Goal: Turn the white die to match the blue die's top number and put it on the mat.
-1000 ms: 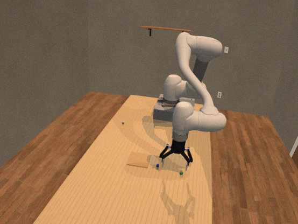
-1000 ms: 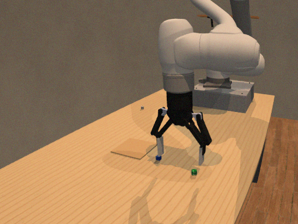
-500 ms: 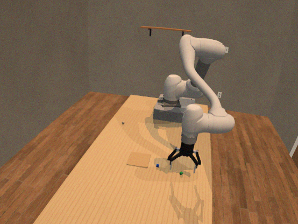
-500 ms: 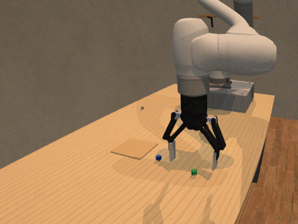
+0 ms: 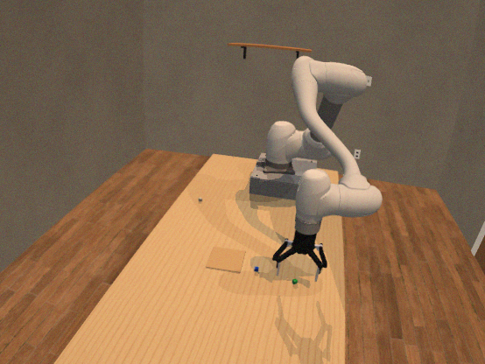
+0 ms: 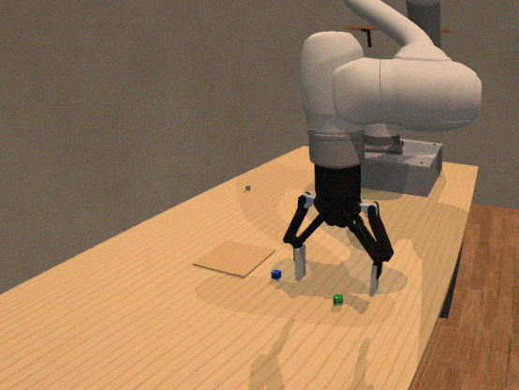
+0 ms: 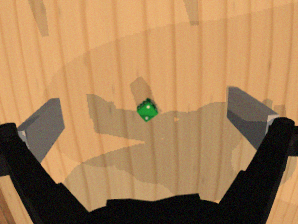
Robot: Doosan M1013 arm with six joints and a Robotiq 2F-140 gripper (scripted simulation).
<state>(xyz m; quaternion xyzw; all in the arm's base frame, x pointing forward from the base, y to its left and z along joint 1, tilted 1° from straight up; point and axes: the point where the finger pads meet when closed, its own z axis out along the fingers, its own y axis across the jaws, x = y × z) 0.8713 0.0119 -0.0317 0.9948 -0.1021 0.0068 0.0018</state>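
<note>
The green die is 5 cm below my hand and 2 cm behind it. Round my hand: tan mat (27 cm to the right, 15 cm behind, 6 cm below); then blue die (15 cm to the right, 9 cm behind, 5 cm below); then white die (62 cm behind, 44 cm to the right, 5 cm below).
</note>
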